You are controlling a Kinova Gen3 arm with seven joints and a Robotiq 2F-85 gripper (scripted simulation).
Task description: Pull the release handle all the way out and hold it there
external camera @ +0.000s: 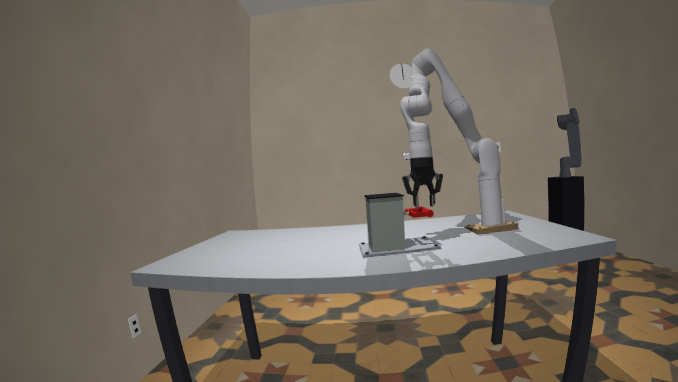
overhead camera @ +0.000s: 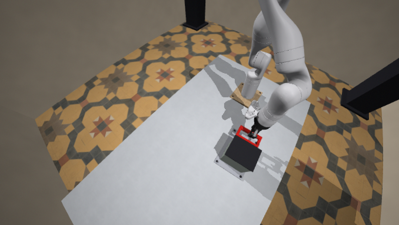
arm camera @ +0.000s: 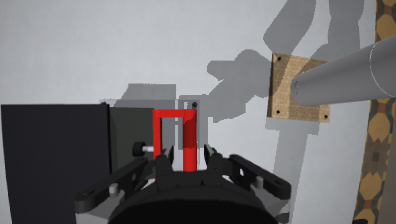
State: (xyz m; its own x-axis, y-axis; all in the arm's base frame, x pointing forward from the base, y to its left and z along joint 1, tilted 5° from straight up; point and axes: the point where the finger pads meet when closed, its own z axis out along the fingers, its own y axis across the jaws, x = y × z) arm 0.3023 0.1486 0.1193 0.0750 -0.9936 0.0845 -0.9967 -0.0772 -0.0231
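Right now the red handle is 5 cm ahead of my hand and 3 cm below it.
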